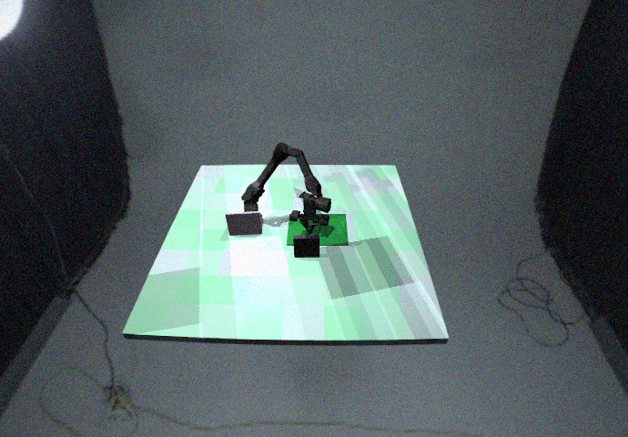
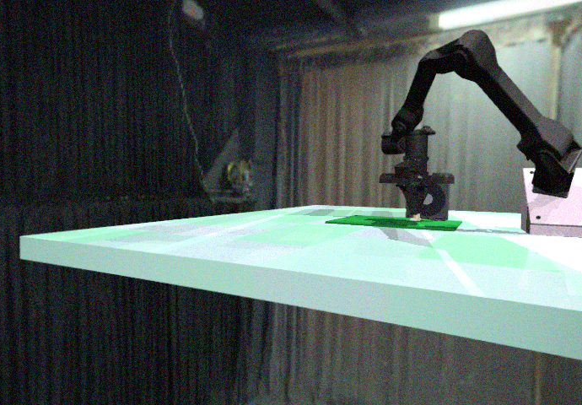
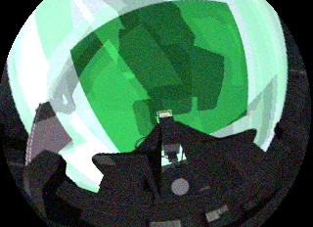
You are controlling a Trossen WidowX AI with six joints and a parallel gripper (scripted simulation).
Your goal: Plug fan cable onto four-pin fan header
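Now: gripper tip 10 mm to the left of the black plug and 10 mm below it. The rest, counted from my gripper tip: black fan (140 mm to the right, 30 mm above); green board (50 mm to the left, 40 mm below, 30 mm ahead).
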